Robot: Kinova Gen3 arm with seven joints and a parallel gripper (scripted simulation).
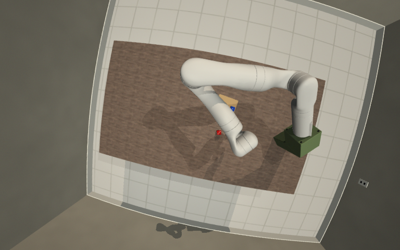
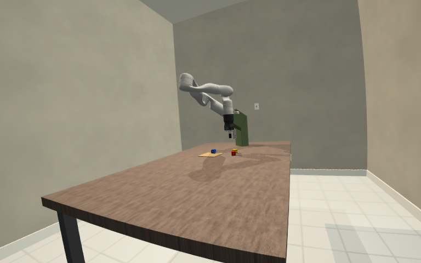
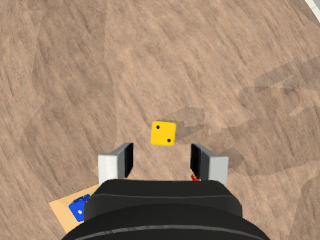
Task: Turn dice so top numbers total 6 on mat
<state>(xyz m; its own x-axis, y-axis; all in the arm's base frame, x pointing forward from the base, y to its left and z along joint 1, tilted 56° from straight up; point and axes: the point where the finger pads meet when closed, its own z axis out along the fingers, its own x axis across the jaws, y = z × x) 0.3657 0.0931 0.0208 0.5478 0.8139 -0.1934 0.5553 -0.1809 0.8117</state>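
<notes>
Right now my hand is 120 mm above the yellow die, 10 mm to the right of it and 10 mm past it. Round my hand: blue die: 150 mm to the right, 110 mm below, 10 mm behind; tan mat: 170 mm to the right, 130 mm below, 40 mm ahead; red die: 120 mm below, 80 mm ahead, 10 mm to the left.
</notes>
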